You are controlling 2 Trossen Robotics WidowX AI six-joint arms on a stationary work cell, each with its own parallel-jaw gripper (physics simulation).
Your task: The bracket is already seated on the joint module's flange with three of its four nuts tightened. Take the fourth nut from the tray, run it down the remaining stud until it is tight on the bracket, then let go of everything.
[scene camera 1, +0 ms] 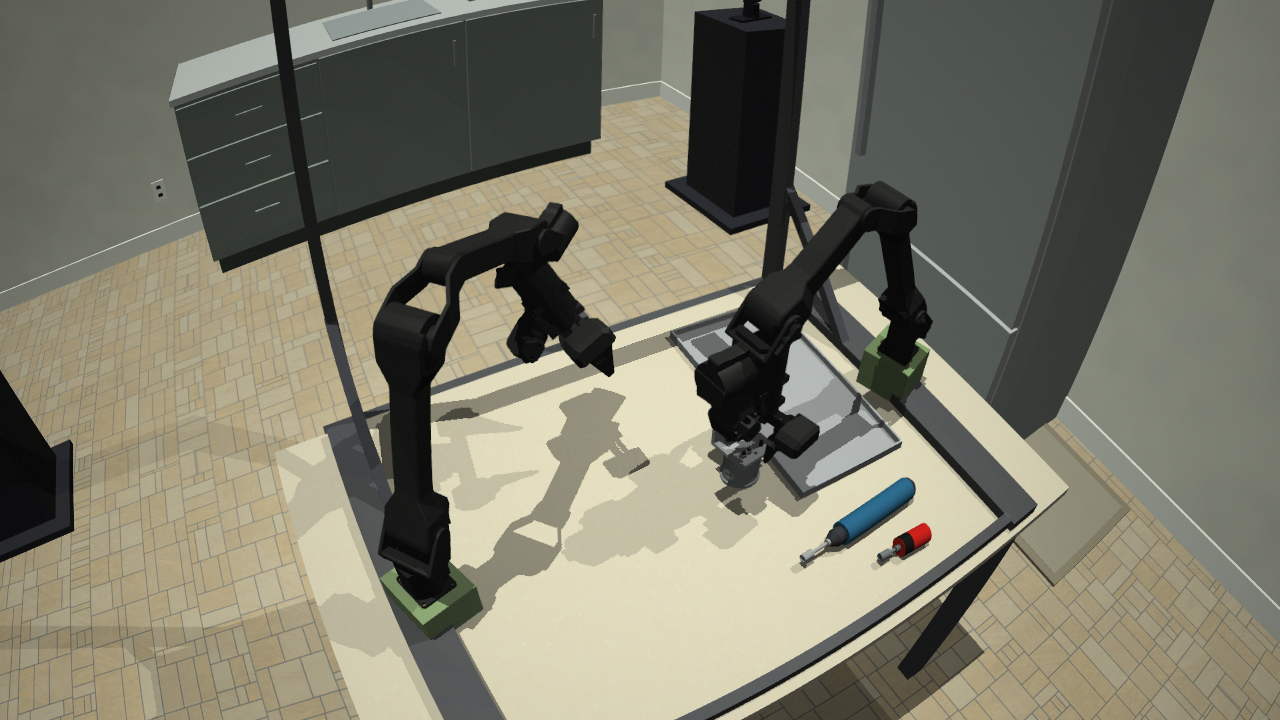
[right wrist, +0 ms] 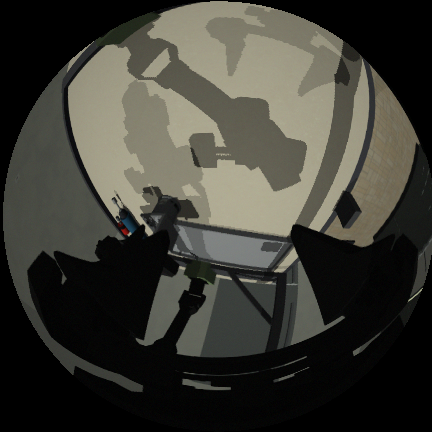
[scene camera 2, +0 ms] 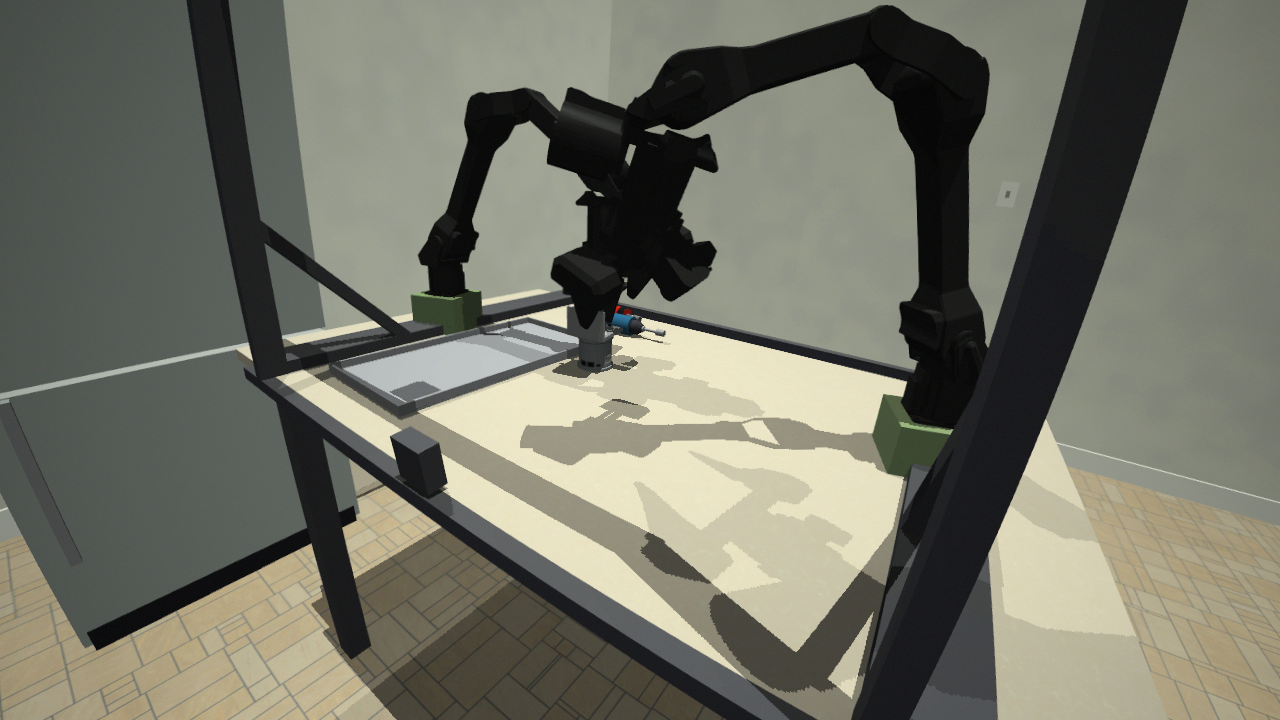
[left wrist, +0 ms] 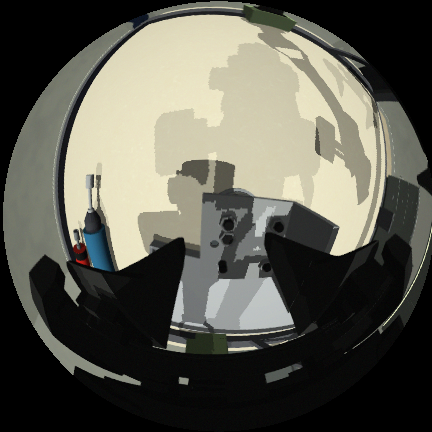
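Pixels of known places: left gripper, fingertip midpoint: (scene camera 1: pixel 750 451) (right wrist: pixel 151 224) (left wrist: pixel 224 240); right gripper, fingertip midpoint: (scene camera 1: pixel 596 361) (right wrist: pixel 231 233) (scene camera 2: pixel 608 311); left arm's base at its link origin: (scene camera 1: pixel 898 349) (right wrist: pixel 198 279) (scene camera 2: pixel 446 292); right arm's base at its link origin: (scene camera 1: pixel 426 582) (scene camera 2: pixel 933 415).
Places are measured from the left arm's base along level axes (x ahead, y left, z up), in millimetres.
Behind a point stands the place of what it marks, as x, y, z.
Observation:
The grey joint module (scene camera 1: pixel 741 470) {386, -67, -35} (scene camera 2: pixel 595 351) {373, -110, -38} stands upright on the table, with the grey bracket (left wrist: pixel 211 215) {388, -60, -6} on top. The bracket's face shows several dark round openings; two at its upper left have hexagonal rims, nuts by their look. Which stud lacks a nut I cannot tell. My left gripper (left wrist: pixel 224 240) {368, -67, -7} is partly open and empty, close above the bracket, its right finger overlapping the bracket's edge in the left wrist view. My right gripper (right wrist: pixel 231 233) {454, -293, 84} is wide open and empty, high above the table, away from the module. The tray (scene camera 2: pixel 447 367) {147, -204, -71} (right wrist: pixel 225 245) {179, -168, -71} lies beside the module; no nut can be made out in it.
A blue screwdriver-like tool (scene camera 1: pixel 877 512) {314, 149, -38} (left wrist: pixel 100 245) {346, 108, -46} and a shorter red one (scene camera 1: pixel 919 537) {307, 233, -43} lie near the module and tray. Dark frame posts (scene camera 2: pixel 223 179) {-77, -356, 215} rise at the table edges. A small dark block (scene camera 2: pixel 418 461) {338, -501, -29} sits on the edge rail.

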